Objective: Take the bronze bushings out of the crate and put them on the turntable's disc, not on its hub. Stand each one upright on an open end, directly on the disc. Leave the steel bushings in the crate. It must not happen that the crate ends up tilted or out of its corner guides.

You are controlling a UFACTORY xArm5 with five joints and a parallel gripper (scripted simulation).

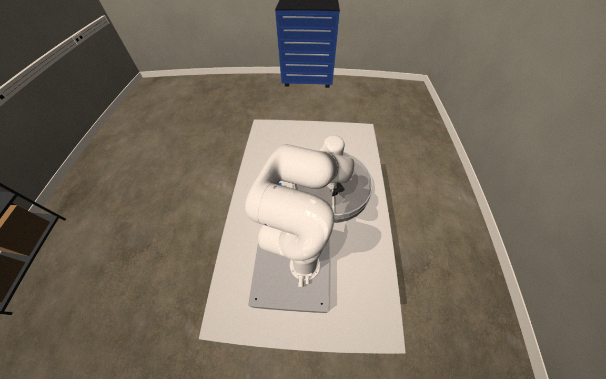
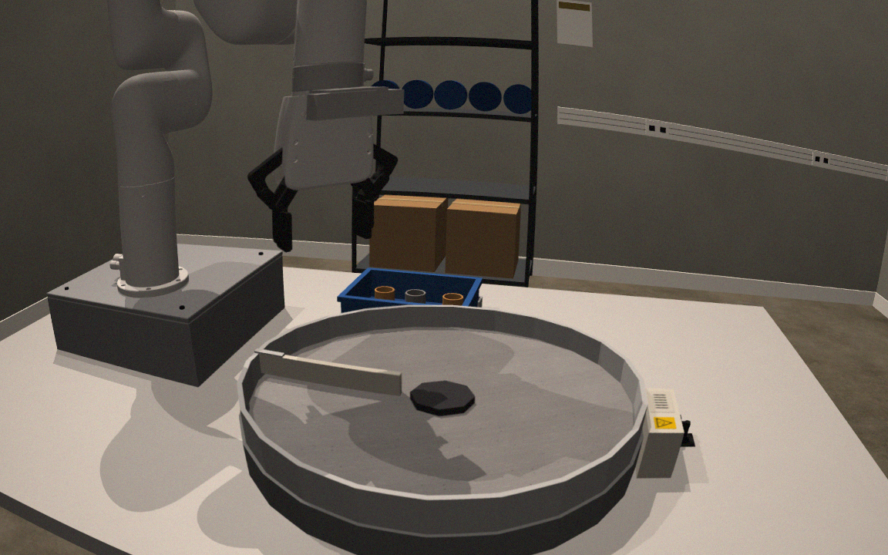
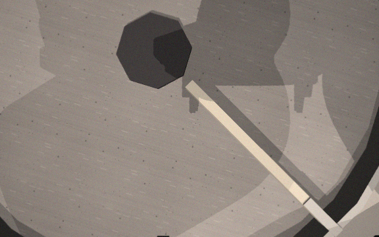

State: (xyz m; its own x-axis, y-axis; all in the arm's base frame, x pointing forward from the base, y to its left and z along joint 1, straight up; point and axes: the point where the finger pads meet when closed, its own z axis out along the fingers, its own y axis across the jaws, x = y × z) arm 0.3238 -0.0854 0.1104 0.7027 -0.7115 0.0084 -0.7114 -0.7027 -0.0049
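The blue crate lies 30 mm ahead of my hand, 310 mm to the left of it and 180 mm below it. Round my hand: turntable disc (130 mm ahead, 40 mm to the right, 150 mm below).
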